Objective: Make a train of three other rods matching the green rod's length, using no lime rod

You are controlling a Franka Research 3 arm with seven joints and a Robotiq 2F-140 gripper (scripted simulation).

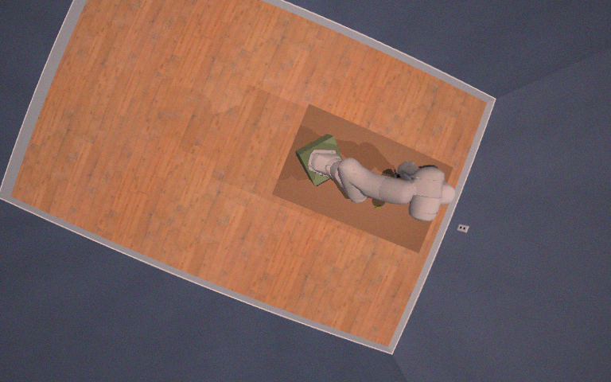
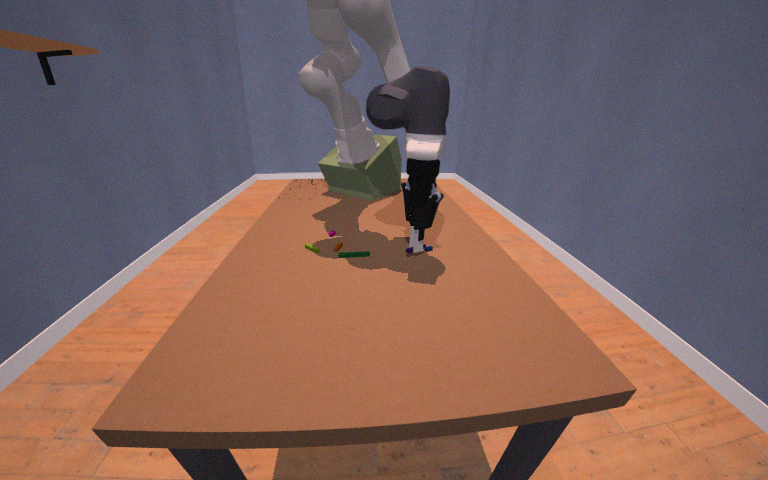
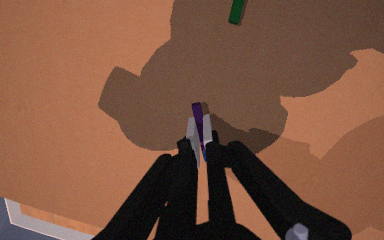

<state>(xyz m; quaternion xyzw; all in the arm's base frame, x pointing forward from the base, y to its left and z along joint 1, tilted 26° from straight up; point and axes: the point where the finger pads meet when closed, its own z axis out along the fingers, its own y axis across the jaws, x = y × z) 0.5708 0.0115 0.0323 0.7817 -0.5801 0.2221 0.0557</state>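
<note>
My hand is 3 cm above the purple rod. From my hand the other things lie so: green rod: 4 cm behind, 16 cm to the right, 4 cm below; then orange rod: 9 cm behind, 19 cm to the right, 4 cm below; then magenta rod: 18 cm behind, 19 cm to the right, 4 cm below.
</note>
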